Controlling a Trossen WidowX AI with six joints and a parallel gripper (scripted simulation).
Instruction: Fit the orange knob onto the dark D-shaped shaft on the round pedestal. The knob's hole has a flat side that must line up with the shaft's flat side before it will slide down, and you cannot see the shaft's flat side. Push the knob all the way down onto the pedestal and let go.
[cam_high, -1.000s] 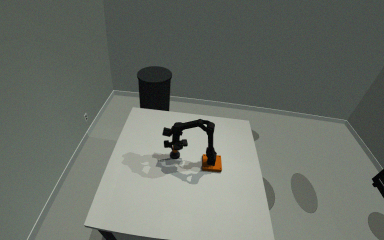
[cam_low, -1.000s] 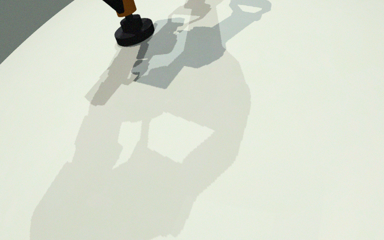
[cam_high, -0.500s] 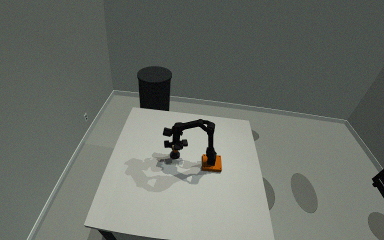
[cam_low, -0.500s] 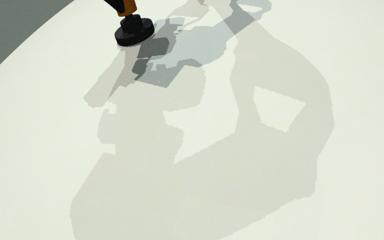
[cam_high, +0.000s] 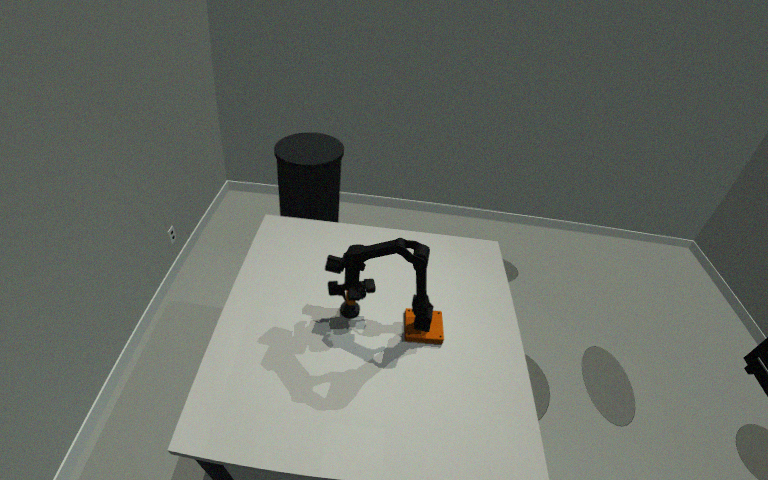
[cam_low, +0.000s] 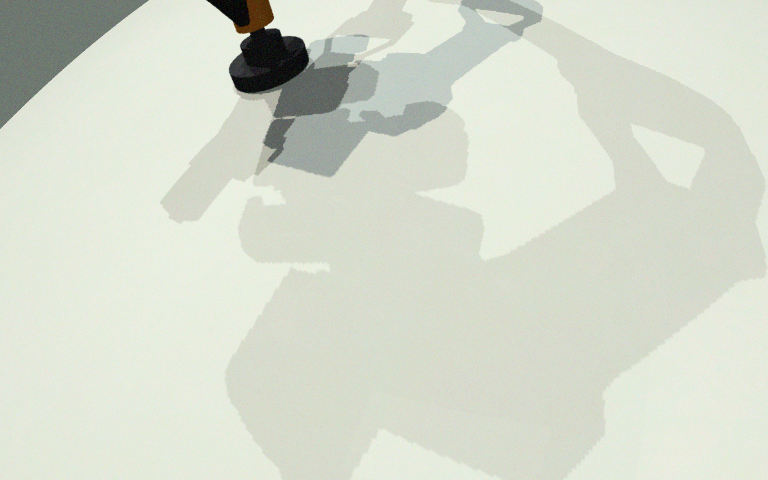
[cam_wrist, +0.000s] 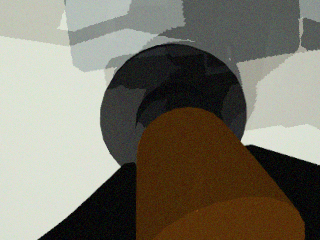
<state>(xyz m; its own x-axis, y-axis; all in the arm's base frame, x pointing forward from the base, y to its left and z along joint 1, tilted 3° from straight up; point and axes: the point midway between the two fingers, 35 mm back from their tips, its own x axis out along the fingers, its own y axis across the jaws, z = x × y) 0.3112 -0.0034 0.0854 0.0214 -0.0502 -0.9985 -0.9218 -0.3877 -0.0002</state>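
Now: the orange knob 2 cm above my gripper tip. Also, from my gripper tip: dark round pedestal 4 cm below.
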